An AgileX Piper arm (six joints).
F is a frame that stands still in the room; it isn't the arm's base.
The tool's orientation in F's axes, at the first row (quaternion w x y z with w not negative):
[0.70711 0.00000 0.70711 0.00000]
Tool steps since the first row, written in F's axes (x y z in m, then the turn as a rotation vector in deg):
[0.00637 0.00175 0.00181 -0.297 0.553 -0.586]
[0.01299 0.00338 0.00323 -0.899 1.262 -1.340]
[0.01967 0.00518 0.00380 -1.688 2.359 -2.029]
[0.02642 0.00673 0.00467 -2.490 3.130 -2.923]
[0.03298 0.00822 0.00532 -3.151 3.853 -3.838]
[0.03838 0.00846 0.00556 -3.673 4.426 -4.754]
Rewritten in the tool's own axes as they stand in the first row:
[-0.00181 0.00175 0.00637 0.586 0.553 -0.297]
[-0.00323 0.00338 0.01299 1.340 1.262 -0.899]
[-0.00380 0.00518 0.01967 2.029 2.359 -1.688]
[-0.00467 0.00673 0.02642 2.923 3.130 -2.490]
[-0.00532 0.00822 0.03298 3.838 3.853 -3.151]
[-0.00556 0.00846 0.03838 4.754 4.426 -3.673]

